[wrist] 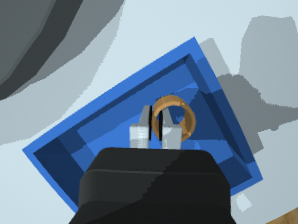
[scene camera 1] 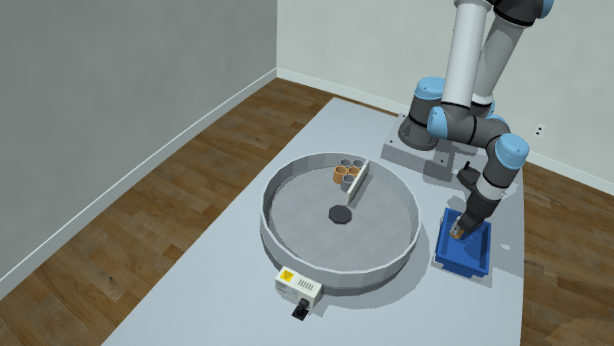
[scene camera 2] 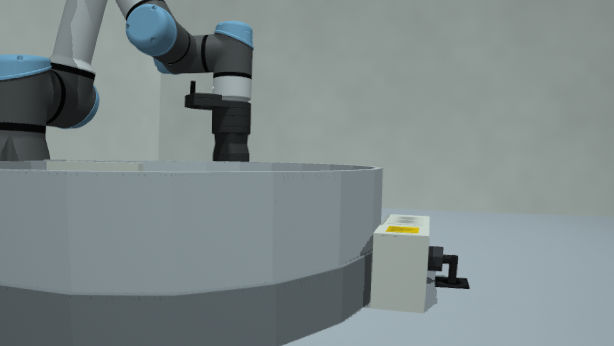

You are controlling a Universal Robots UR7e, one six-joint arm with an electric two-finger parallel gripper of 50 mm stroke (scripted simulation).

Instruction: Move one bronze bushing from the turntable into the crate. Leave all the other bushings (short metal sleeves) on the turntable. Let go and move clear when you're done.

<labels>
same spot on blue crate: (wrist: 62, 162) = (scene camera 1: 446, 264)
</labels>
